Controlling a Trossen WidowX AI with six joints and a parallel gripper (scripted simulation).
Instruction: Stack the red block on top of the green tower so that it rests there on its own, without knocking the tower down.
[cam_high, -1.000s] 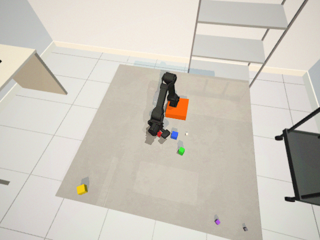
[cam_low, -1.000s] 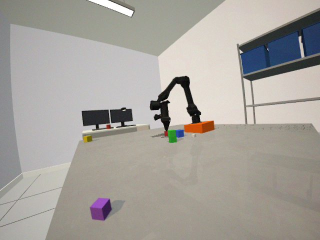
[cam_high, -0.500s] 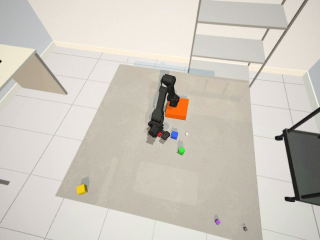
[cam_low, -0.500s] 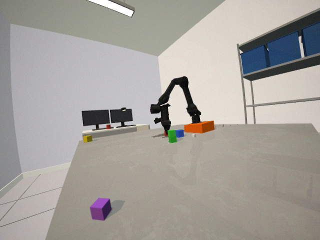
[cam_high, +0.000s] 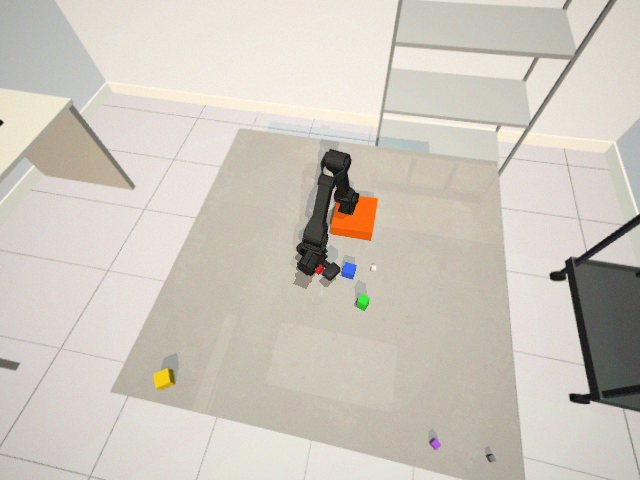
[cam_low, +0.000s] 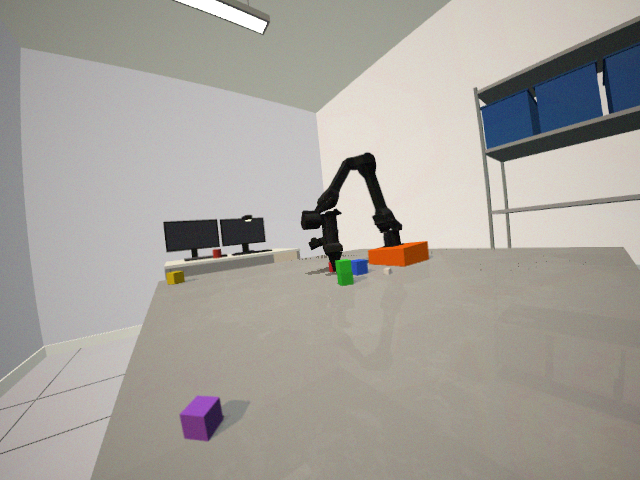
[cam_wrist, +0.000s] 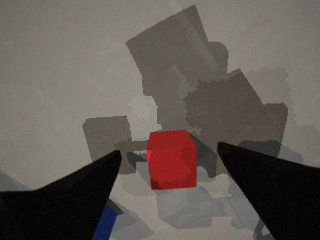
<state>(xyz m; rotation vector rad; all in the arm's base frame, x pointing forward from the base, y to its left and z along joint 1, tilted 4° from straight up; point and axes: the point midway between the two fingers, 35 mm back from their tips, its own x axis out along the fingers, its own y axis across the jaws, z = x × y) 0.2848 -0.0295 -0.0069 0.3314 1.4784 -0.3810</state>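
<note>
Right now my gripper tip is 10 mm below the red block. Round my gripper tip: yellow block (550 mm ahead, 340 mm to the right, 20 mm above); small white cube (70 mm behind, 210 mm to the left); blue block (20 mm behind, 120 mm to the left, 20 mm above).
</note>
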